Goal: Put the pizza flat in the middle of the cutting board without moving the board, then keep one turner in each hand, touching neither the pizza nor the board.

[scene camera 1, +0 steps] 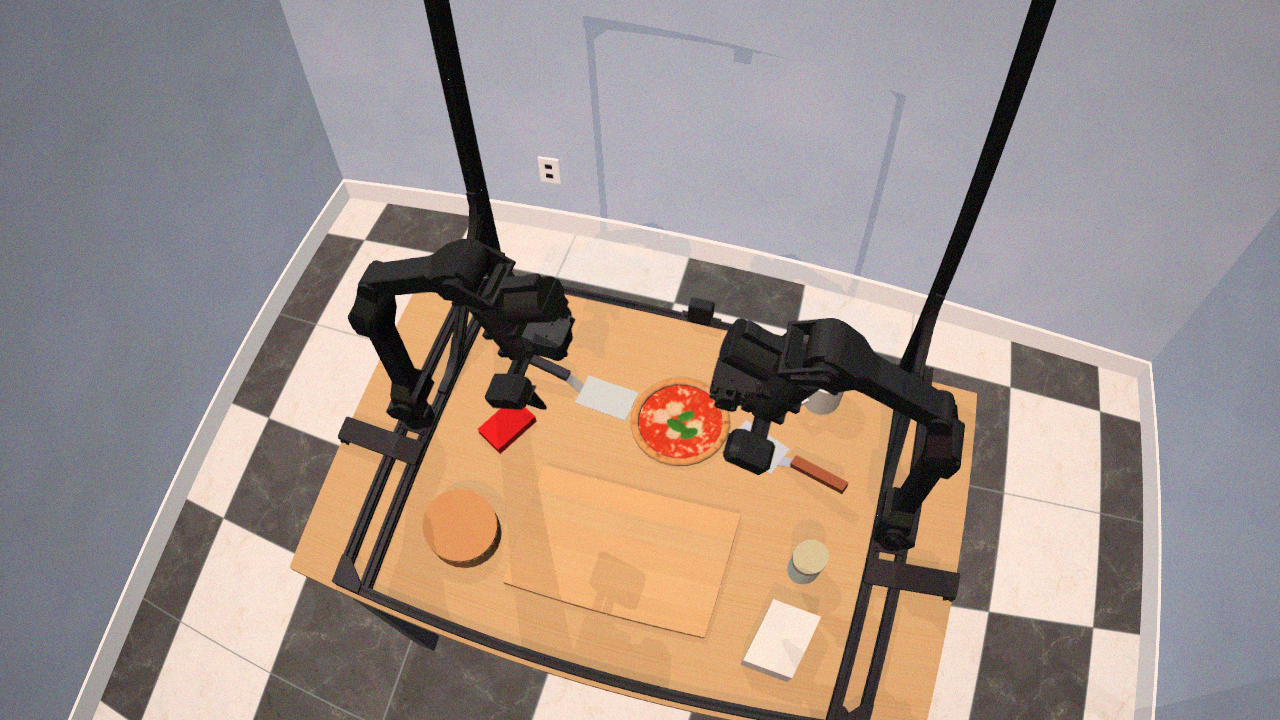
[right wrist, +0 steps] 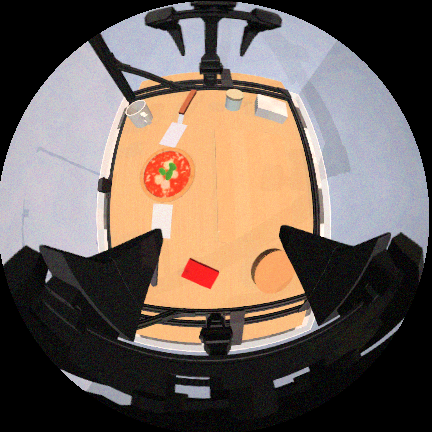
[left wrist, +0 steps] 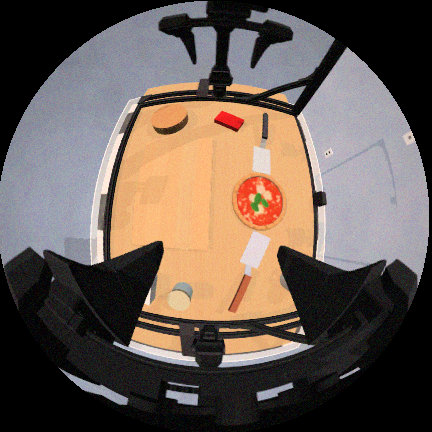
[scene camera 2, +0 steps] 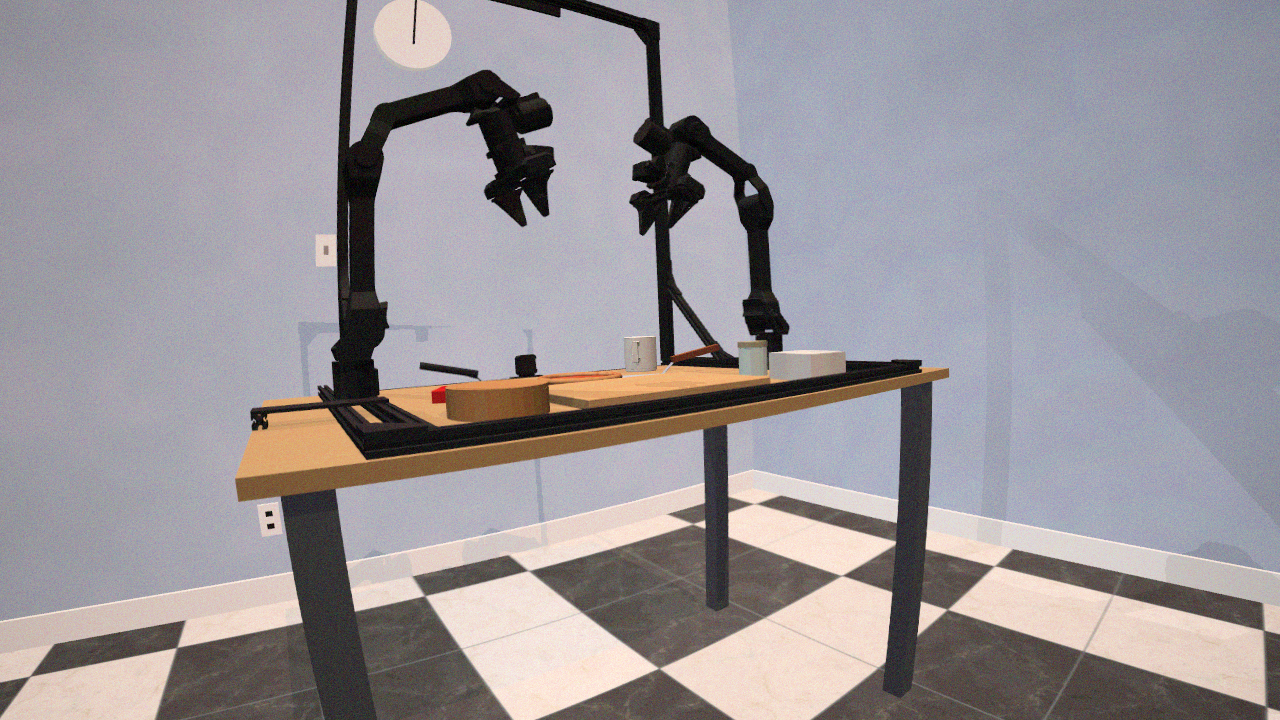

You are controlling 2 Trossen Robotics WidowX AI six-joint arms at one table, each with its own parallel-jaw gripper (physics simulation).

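Observation:
The pizza (scene camera 1: 682,423) (left wrist: 259,201) (right wrist: 167,174) lies flat on the table behind the wooden cutting board (scene camera 1: 626,555) (left wrist: 185,195), off it. A black-handled turner (scene camera 1: 606,397) (left wrist: 261,160) (right wrist: 162,220) lies left of the pizza in scene camera 1. A brown-handled turner (scene camera 1: 819,474) (left wrist: 255,250) (right wrist: 173,134) lies to its right, blade partly hidden there. Both blades point toward the pizza's rim. My left gripper (scene camera 2: 657,230) (left wrist: 222,250) and my right gripper (scene camera 2: 534,220) (right wrist: 222,232) are open and empty, pointing downward high above the table.
A red block (scene camera 1: 507,428) and a round wooden piece (scene camera 1: 460,525) are at the left in scene camera 1. A lidded jar (scene camera 1: 810,559), a white box (scene camera 1: 781,638) and a mug (scene camera 1: 823,400) (right wrist: 139,114) are at the right. Black rails border the table.

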